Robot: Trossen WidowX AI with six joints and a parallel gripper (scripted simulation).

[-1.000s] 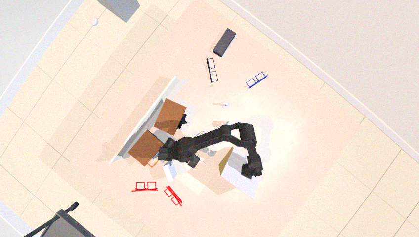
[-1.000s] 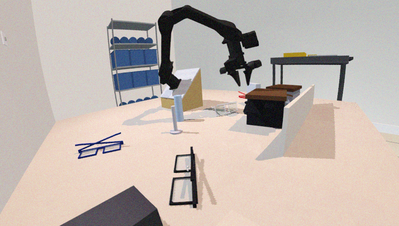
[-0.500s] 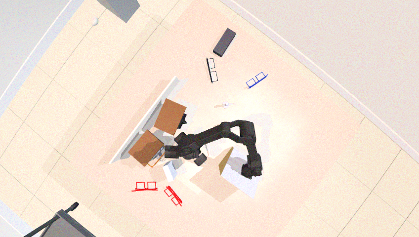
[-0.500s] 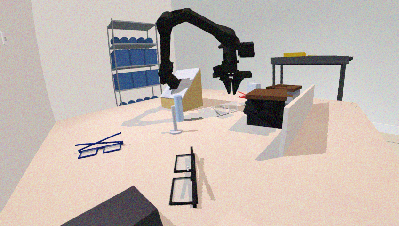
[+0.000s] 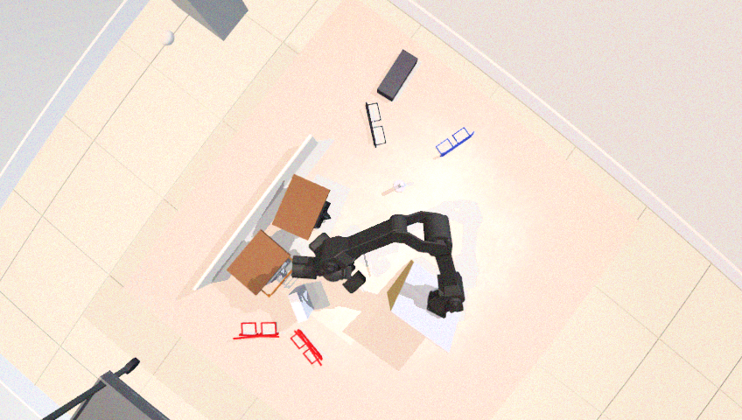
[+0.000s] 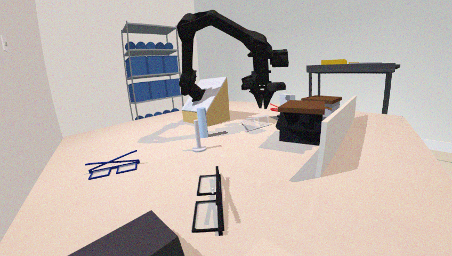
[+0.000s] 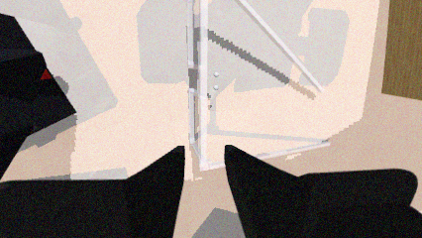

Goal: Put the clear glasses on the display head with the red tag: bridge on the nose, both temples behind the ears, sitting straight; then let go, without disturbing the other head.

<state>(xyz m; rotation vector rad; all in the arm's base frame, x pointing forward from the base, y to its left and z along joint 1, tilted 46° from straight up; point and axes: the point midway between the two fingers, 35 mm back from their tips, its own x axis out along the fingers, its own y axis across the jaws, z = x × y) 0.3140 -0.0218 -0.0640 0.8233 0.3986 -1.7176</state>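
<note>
The clear glasses is 4 cm behind my gripper tip and 5 cm below it. Round my gripper tip: light blue post (12 cm behind, 21 cm to the right, 2 cm below); small white box (4 cm ahead, 19 cm to the left, 1 cm below); dark display head (15 cm ahead, 9 cm to the right, 1 cm below).
</note>
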